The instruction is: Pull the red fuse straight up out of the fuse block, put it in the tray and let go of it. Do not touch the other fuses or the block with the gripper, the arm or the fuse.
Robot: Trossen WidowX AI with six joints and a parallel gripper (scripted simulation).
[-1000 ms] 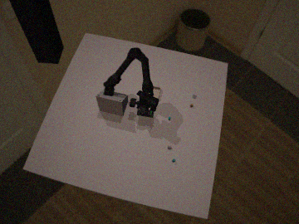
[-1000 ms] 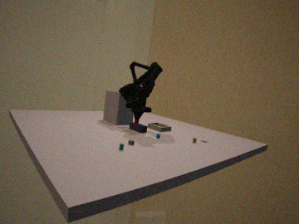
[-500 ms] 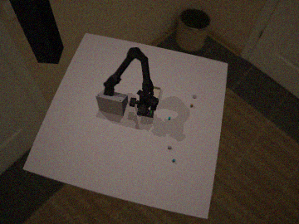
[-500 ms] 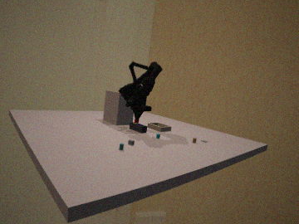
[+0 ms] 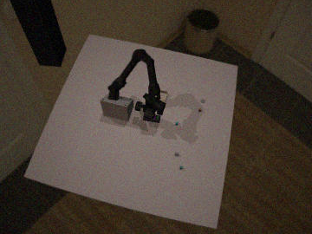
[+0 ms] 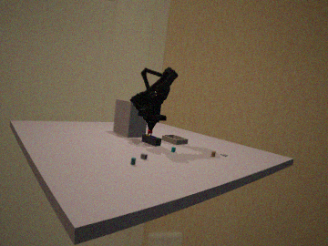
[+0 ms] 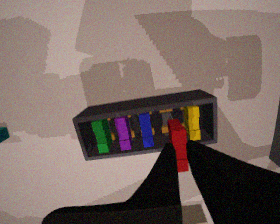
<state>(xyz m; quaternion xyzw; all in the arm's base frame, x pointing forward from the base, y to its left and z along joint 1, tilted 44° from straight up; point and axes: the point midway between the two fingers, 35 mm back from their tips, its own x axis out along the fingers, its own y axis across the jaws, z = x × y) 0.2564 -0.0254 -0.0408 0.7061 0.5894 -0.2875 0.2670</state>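
The shallow tray lies 180 mm to the left of my gripper tip, 70 mm below it and 50 mm ahead of it. Round my gripper tip: red fuse 10 mm below.
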